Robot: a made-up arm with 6 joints. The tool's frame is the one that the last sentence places.
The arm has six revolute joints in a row. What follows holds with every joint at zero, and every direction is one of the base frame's. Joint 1 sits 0.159 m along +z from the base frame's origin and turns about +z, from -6.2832 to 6.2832 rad. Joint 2 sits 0.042 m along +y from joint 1 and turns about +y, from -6.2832 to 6.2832 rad. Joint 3 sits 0.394 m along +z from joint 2 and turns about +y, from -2.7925 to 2.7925 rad. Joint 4 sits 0.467 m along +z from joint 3 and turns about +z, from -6.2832 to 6.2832 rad. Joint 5 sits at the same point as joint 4 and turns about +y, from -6.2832 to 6.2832 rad. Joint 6 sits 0.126 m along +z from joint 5 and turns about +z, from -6.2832 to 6.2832 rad. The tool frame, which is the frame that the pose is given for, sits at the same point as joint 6; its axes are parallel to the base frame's.
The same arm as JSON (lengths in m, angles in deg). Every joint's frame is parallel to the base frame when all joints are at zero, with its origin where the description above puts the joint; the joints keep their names.
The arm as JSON. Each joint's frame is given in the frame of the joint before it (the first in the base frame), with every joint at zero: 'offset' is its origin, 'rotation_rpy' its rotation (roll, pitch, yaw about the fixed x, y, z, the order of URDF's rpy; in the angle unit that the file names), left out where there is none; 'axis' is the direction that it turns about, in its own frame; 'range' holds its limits. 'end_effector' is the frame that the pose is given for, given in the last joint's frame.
{"length_unit": "m", "angle_unit": "deg", "chain": [{"id": "joint 1", "offset": [0.0, 0.0, 0.159], "axis": [0.0, 0.0, 1.0], "range": [-360.0, 360.0]}, {"id": "joint 2", "offset": [0.0, 0.042, 0.0], "axis": [0.0, 1.0, 0.0], "range": [-360.0, 360.0]}, {"id": "joint 3", "offset": [0.0, 0.0, 0.394], "axis": [0.0, 1.0, 0.0], "range": [-160.0, 160.0]}, {"id": "joint 4", "offset": [0.0, 0.0, 0.467], "axis": [0.0, 0.0, 1.0], "range": [-360.0, 360.0]}, {"id": "joint 5", "offset": [0.0, 0.0, 0.0], "axis": [0.0, 1.0, 0.0], "range": [-360.0, 360.0]}, {"id": "joint 6", "offset": [0.0, 0.0, 0.126], "axis": [0.0, 0.0, 1.0], "range": [-360.0, 360.0]}], "end_effector": {"offset": [0.0, 0.0, 0.0]}}
